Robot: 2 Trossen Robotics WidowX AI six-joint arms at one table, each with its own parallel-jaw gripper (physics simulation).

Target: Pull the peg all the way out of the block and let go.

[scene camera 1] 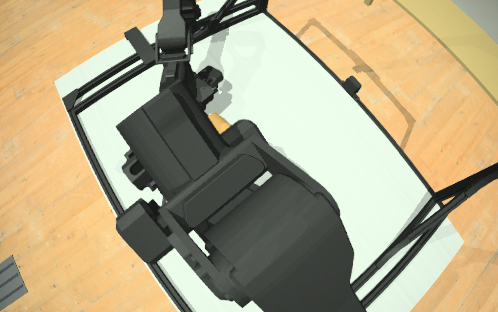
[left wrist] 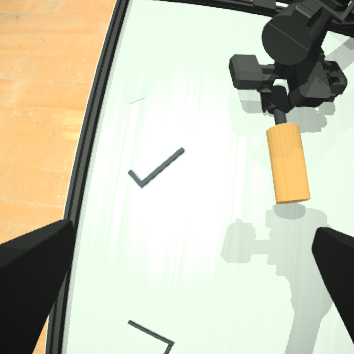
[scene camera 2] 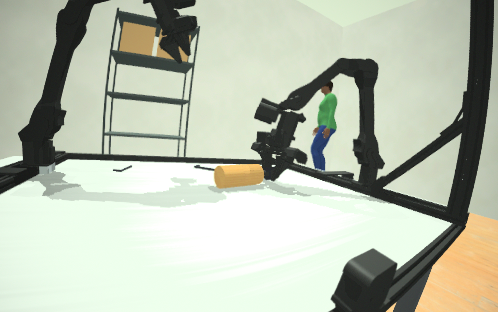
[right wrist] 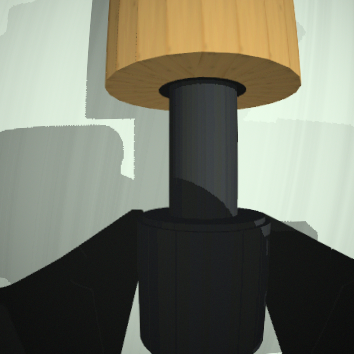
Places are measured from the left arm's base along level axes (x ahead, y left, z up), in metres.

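Pixels of known places: left gripper, fingertip midpoint: (left wrist: pixel 197 237) (scene camera 2: pixel 184 59); right gripper, fingertip midpoint: (left wrist: pixel 273 111) (scene camera 2: pixel 267 179) (right wrist: pixel 196 222); left arm's base, origin of the base link: (scene camera 2: pixel 38 163); right arm's base, origin of the base link: (scene camera 2: pixel 366 184).
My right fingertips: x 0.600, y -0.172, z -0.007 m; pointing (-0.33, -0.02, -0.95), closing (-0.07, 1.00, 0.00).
Ahead of a thing's pixels: the offset from my right fingertips to its top centre. "pt": to the spot under its first point. Level surfaces: height alone.
The orange-brown cylindrical block {dx -0.102, dy -0.010, dz +0.046 m} (scene camera 1: pixel 218 122) (scene camera 2: pixel 239 176) (left wrist: pixel 288 164) (right wrist: pixel 203 30) is on its side, at or just above the table; which of these is unclear. The dark peg {dx -0.029, dy -0.003, dz +0.038 m} (left wrist: pixel 280 117) (right wrist: pixel 203 150) has its narrow shaft in the hole of the block's near end face, in the right wrist view. Its wider dark handle sits between my right fingers. My right gripper (scene camera 2: pixel 270 175) (left wrist: pixel 273 111) (right wrist: pixel 196 222) is shut on that handle. My left gripper (scene camera 2: pixel 183 56) (left wrist: pixel 197 237) is open and empty, high above the table. My left arm hides much of the block in scene camera 1.
Two dark L-shaped pieces {pt dx -0.141, dy +0.223, dz -0.004 m} (left wrist: pixel 142 184) {dx -0.381, dy +0.206, dz -0.006 m} (left wrist: pixel 171 343) and a small pale square {pt dx +0.019, dy +0.247, dz -0.009 m} (left wrist: pixel 135 95) are on the white table {dz -0.012 m} (scene camera 2: pixel 150 250). A black frame rail (left wrist: pixel 93 130) runs along the table's edge. A shelf rack (scene camera 2: pixel 150 59) and a person (scene camera 2: pixel 328 110) are in the background.
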